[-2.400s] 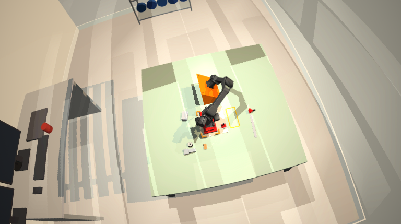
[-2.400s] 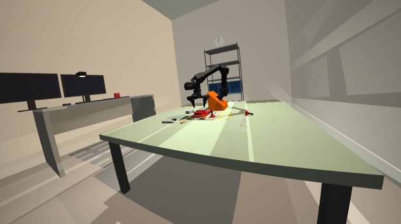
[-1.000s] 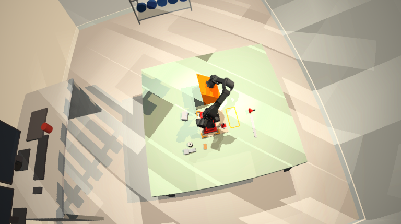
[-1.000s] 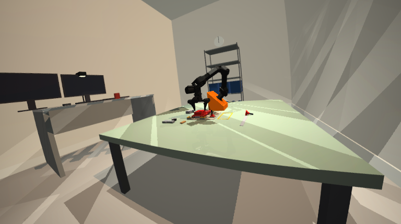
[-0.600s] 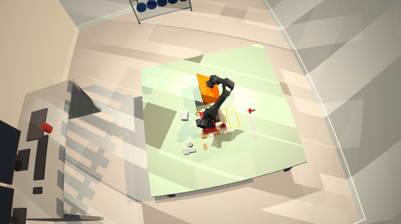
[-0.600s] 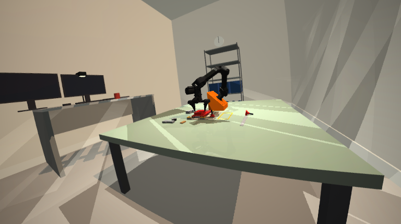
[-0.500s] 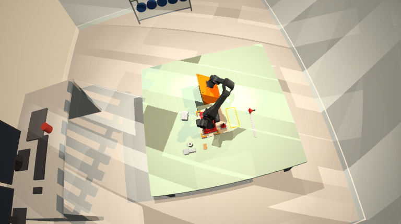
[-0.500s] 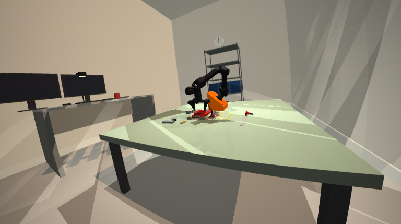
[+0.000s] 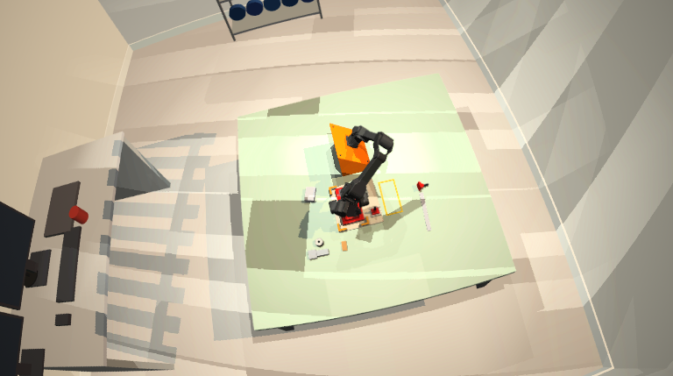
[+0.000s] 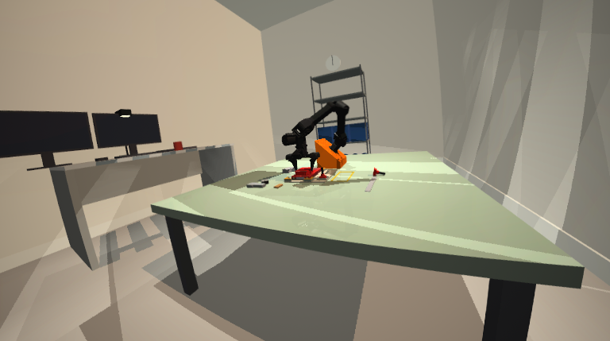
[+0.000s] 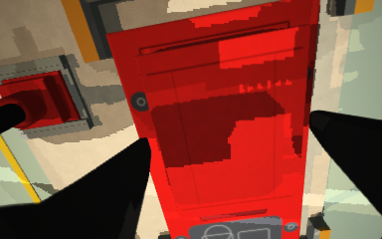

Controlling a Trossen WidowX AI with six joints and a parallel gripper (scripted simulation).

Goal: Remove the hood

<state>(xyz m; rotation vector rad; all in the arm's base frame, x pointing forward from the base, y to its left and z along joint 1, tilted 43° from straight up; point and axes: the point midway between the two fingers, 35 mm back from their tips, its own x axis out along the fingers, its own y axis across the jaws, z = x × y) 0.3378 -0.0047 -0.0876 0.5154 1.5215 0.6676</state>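
Now: gripper tip right at the hood.
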